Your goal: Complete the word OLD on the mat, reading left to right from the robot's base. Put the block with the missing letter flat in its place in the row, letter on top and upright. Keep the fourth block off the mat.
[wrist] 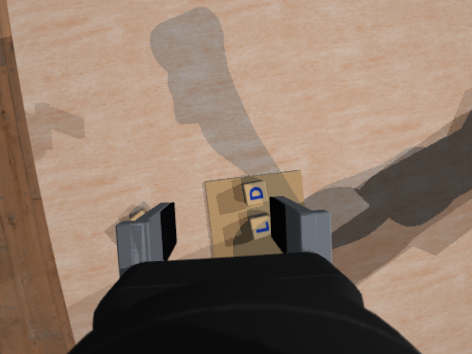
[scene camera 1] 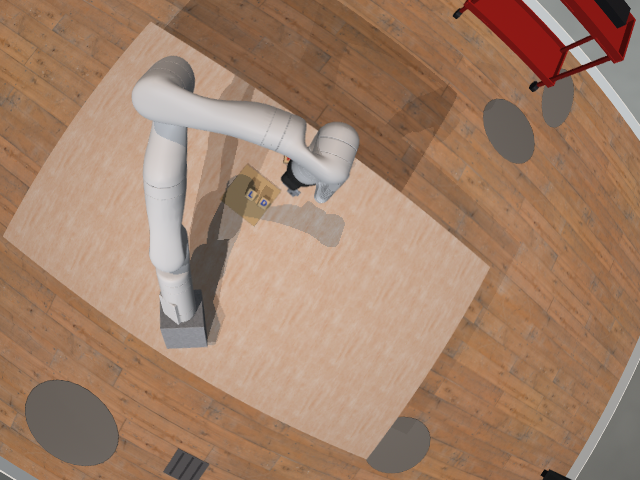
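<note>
The L block [scene camera 1: 251, 194] [wrist: 260, 226] and the D block [scene camera 1: 264, 202] [wrist: 255, 193] lie on the tan mat [scene camera 1: 253, 218] [wrist: 287, 181], letters up, with a small gap between them. A block with a red mark [scene camera 1: 286, 159] partly shows beside the arm in the scene view; its letter is unreadable. A block [wrist: 137, 215] off the mat is mostly behind the left finger in the wrist view. No O block shows in either view. My gripper [scene camera 1: 293, 192] [wrist: 223, 219] is open and empty, above the table beside the mat, on the D side.
The arm [scene camera 1: 222, 113] arches over the table [scene camera 1: 330, 320] and hides part of it behind the mat. Its grey base [scene camera 1: 185, 335] stands at the lower left. A table edge lies close beyond the gripper. A red cart [scene camera 1: 516, 38] stands on the floor at the upper right.
</note>
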